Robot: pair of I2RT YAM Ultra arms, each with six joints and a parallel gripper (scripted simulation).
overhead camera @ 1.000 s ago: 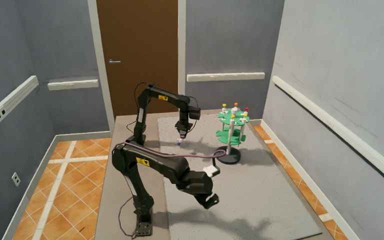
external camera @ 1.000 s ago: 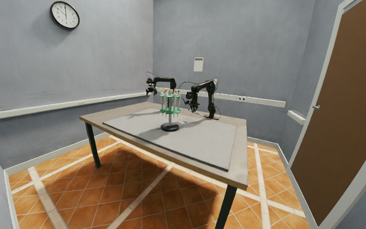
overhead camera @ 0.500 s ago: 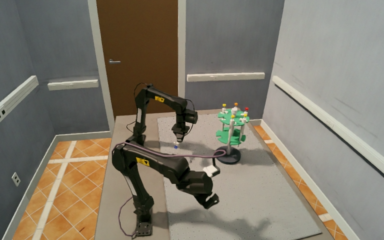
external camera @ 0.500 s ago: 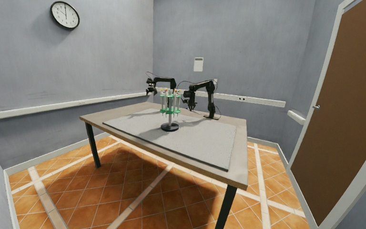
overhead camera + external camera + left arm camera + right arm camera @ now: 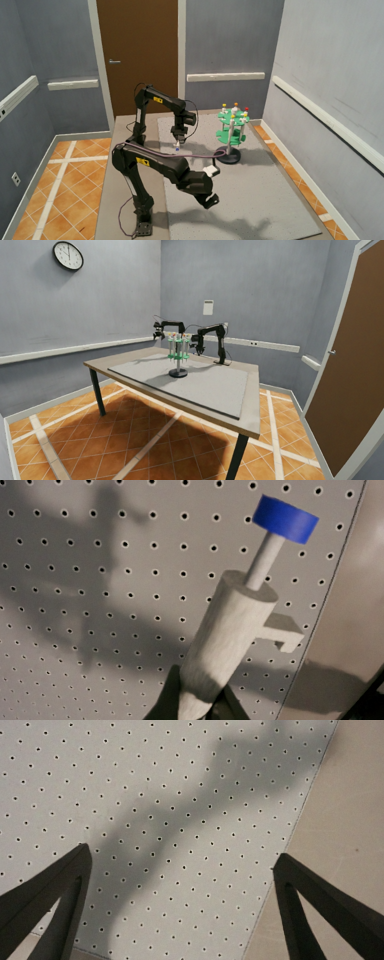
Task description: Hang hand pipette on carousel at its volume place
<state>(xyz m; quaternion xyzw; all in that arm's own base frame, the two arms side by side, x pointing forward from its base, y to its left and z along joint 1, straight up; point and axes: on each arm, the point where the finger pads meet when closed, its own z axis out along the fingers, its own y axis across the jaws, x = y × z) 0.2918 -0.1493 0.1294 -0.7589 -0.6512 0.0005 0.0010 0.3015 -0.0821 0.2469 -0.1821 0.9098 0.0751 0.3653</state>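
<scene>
Right now the pipette is 3 cm to the left of my left hand.
</scene>
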